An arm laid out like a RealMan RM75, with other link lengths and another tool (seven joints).
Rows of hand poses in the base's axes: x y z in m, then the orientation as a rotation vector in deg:
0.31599, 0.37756, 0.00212, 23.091, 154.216, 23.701
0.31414, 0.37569, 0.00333, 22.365, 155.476, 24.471
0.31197, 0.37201, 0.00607, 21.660, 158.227, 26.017
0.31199, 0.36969, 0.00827, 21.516, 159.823, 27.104
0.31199, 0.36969, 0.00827, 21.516, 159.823, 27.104
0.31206, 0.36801, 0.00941, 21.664, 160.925, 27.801
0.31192, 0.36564, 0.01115, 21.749, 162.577, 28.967
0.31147, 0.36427, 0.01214, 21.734, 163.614, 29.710
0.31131, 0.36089, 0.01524, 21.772, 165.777, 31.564
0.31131, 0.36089, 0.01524, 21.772, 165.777, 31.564
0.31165, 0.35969, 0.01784, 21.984, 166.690, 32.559
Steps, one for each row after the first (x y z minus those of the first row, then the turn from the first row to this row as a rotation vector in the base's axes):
-0.00185, -0.00187, 0.00121, 0.450, 1.069, 0.889
-0.00402, -0.00555, 0.00395, 1.464, 3.614, 2.207
-0.00400, -0.00787, 0.00615, 2.216, 5.163, 2.818
-0.00400, -0.00787, 0.00615, 2.216, 5.163, 2.818
-0.00393, -0.00955, 0.00729, 2.731, 6.287, 3.069
-0.00407, -0.01192, 0.00903, 3.558, 7.952, 3.551
-0.00452, -0.01329, 0.01002, 4.070, 8.987, 3.896
-0.00468, -0.01667, 0.01312, 5.339, 11.187, 4.614
-0.00468, -0.01667, 0.01312, 5.339, 11.187, 4.614
-0.00434, -0.01787, 0.01572, 6.037, 12.176, 4.825

